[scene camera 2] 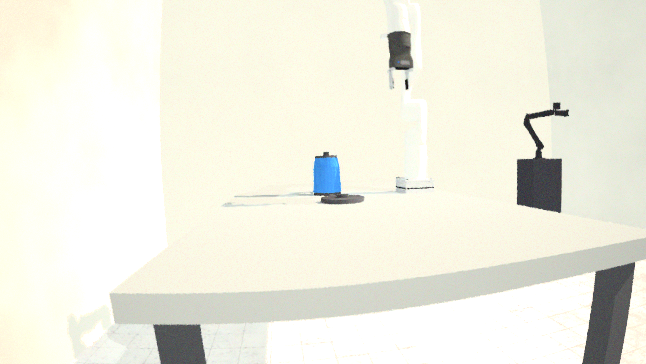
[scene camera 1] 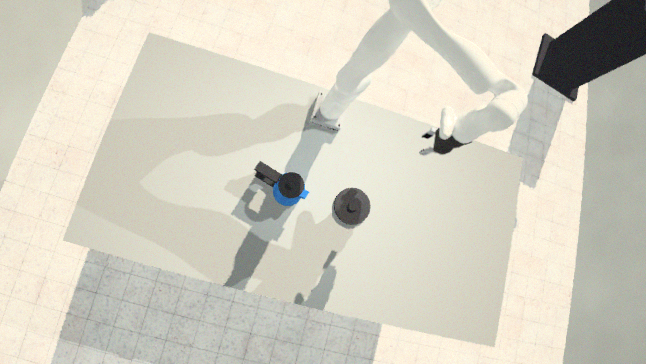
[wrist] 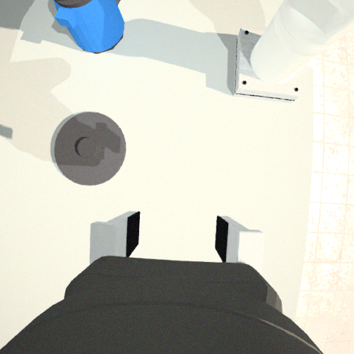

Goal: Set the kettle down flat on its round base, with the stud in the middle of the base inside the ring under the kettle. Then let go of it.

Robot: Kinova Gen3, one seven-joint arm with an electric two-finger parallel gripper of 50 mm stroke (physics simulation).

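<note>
The blue kettle [scene camera 1: 286, 198] [scene camera 2: 327, 175] [wrist: 100, 27] stands upright on the table, beside the base and apart from it. Its black lid [scene camera 1: 291, 185] is on top, and its black handle [scene camera 1: 268, 173] points away from the base in the scene camera 1 view. The round dark base [scene camera 1: 361, 213] [scene camera 2: 343, 200] [wrist: 90, 172] lies flat on the table, with a small stud [scene camera 1: 351, 208] [wrist: 86, 147] in its middle. The ring under the kettle is hidden. My gripper [scene camera 1: 424, 143] [scene camera 2: 399, 86] [wrist: 177, 229] is open and empty, high above the table and well apart from kettle and base.
The arm's mounting plate [scene camera 1: 326, 124] [scene camera 2: 415, 184] [wrist: 265, 90] stands near the table's edge behind the kettle. A black pedestal [scene camera 1: 585, 47] [scene camera 2: 539, 185] stands off the table, with a small black arm [scene camera 2: 533, 131] on it. Shadows of the arm cross the table top [scene camera 1: 440, 270] [scene camera 2: 350, 250].
</note>
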